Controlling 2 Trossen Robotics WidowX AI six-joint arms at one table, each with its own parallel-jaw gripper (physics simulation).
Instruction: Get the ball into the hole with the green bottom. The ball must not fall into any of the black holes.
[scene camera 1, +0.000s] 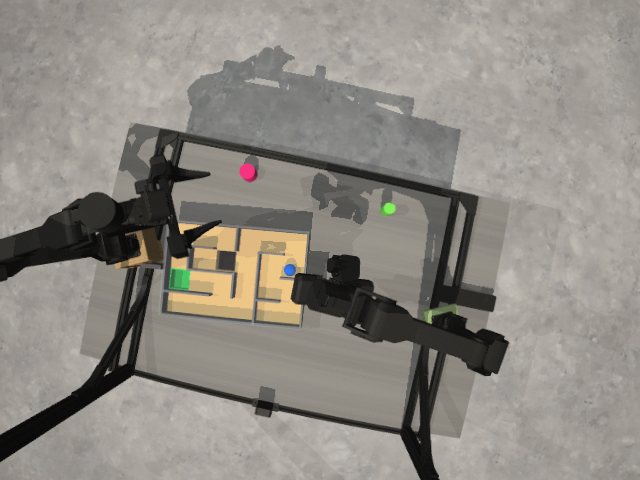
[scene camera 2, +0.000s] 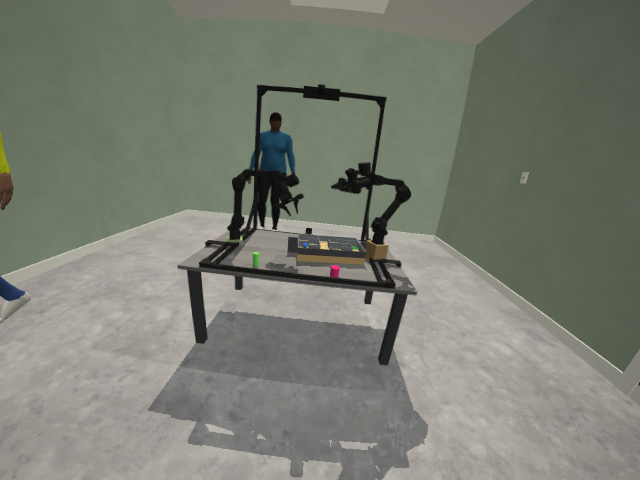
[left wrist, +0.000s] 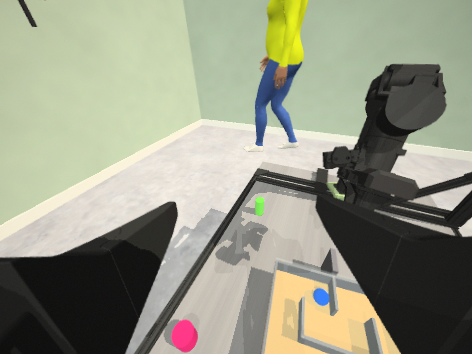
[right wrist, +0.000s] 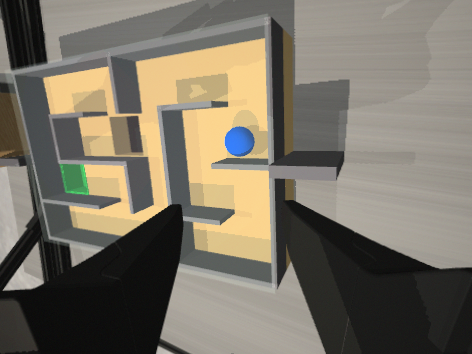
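Note:
A blue ball (scene camera 1: 289, 269) (scene camera 2: 305, 245) (left wrist: 321, 297) (right wrist: 239, 141) lies in the walled maze box (scene camera 1: 247, 294) (scene camera 2: 330, 258), beside a short wall near its right edge in scene camera 1. The green-bottomed hole (scene camera 1: 179, 279) (right wrist: 75, 178) is near the opposite edge; a black hole (scene camera 1: 226, 260) (right wrist: 126, 135) lies between them. My left gripper (scene camera 1: 215, 198) (scene camera 2: 333, 186) (left wrist: 246, 204) is open and empty, high above the box's upper left side in scene camera 1. My right gripper (scene camera 2: 293, 212) (right wrist: 232, 212) is open and empty above the box's ball end; its fingers are hidden in scene camera 1.
A flat tab (right wrist: 307, 165) sticks out from the box's ball-side wall. A pink cylinder (scene camera 1: 248, 172) (scene camera 2: 334, 271) (left wrist: 184, 335) and a green cylinder (scene camera 1: 388, 208) (scene camera 2: 255, 259) (left wrist: 259, 206) stand near one table edge. A wooden block (scene camera 1: 149, 248) (scene camera 2: 376, 250) is at the left arm's base.

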